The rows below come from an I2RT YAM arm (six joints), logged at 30 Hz.
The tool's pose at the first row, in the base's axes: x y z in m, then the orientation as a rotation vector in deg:
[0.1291, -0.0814, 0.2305, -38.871, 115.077, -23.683]
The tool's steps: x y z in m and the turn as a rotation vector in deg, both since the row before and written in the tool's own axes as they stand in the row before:
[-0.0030, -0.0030, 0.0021, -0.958, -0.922, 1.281]
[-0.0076, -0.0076, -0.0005, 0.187, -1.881, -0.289]
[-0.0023, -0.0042, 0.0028, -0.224, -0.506, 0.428]
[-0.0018, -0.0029, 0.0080, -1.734, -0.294, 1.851]
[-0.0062, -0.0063, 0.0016, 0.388, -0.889, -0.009]
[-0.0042, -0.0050, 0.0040, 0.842, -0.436, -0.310]
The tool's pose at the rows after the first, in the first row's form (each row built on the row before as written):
[0.1330, -0.0820, 0.2331, -38.220, 114.851, -21.607]
[0.1379, -0.0836, 0.2426, -38.521, 112.935, -21.207]
[0.1425, -0.0855, 0.2451, -38.265, 112.639, -20.528]
[0.1511, -0.0865, 0.2441, -37.525, 113.355, -17.610]
[0.1567, -0.0881, 0.2509, -37.319, 112.401, -17.652]
[0.1633, -0.0896, 0.2546, -37.102, 111.673, -18.485]

